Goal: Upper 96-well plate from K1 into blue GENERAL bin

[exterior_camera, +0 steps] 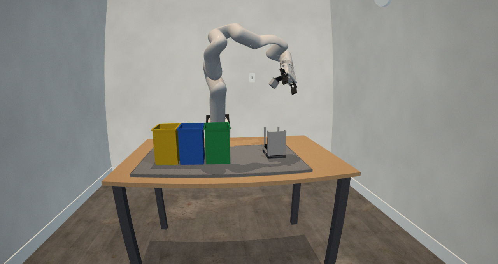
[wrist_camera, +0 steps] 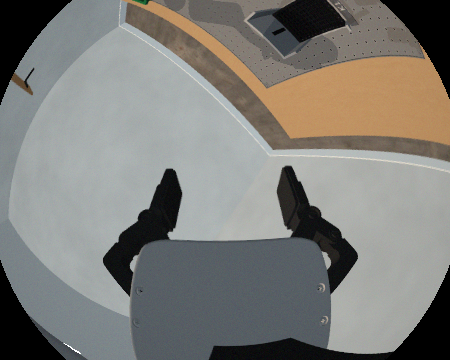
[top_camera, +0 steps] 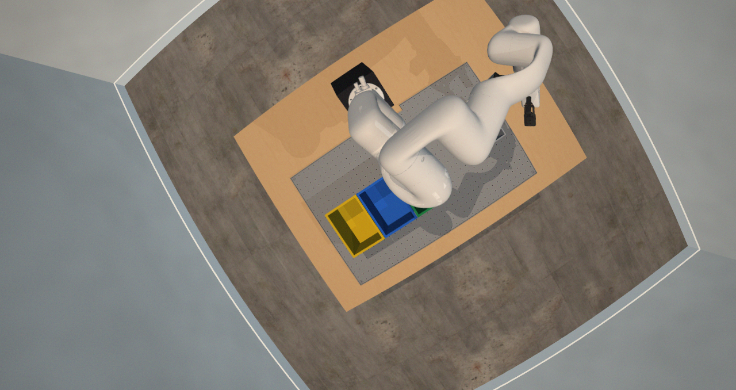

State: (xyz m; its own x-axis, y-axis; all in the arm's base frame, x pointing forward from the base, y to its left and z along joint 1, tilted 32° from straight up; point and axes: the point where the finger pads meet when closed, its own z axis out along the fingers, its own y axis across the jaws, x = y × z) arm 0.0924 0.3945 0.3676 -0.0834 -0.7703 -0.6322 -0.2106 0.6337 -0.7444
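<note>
My hand is 33 cm above the black 96-well plate, 8 cm to the left of it and 1 cm past it. From my hand the other things lie so: white plate (34 cm below, 8 cm to the right, 1 cm behind); then green bin (37 cm to the right, 28 cm below, 9 cm ahead); then blue bin (50 cm to the right, 28 cm below, 12 cm ahead).
</note>
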